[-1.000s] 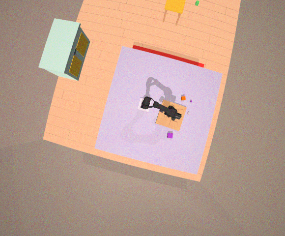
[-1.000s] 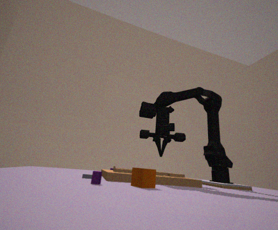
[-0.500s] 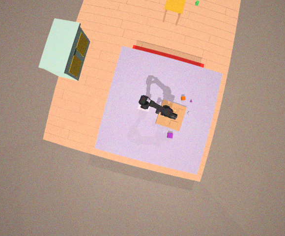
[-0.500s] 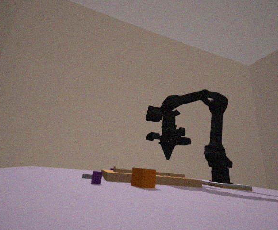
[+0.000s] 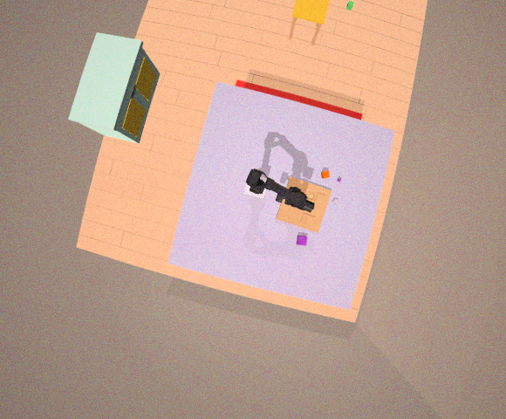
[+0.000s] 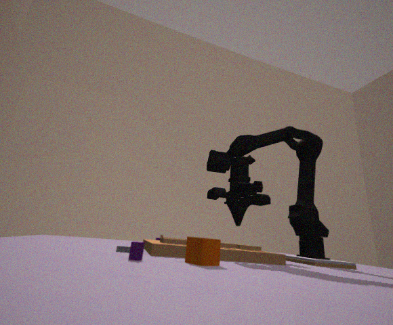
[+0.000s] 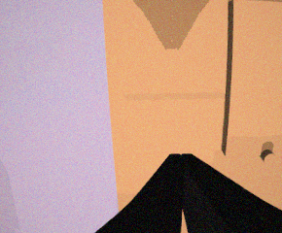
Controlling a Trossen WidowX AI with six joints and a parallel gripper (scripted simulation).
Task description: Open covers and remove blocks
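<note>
Right now my gripper tip is 100 mm short of the wooden puzzle board, 10 mm to the left of it and 60 mm above it. From my gripper tip the other things lie so: grey flat piece 320 mm ahead, 60 mm to the left, 80 mm below; then orange block 220 mm ahead, 220 mm to the left, 60 mm below.
</note>
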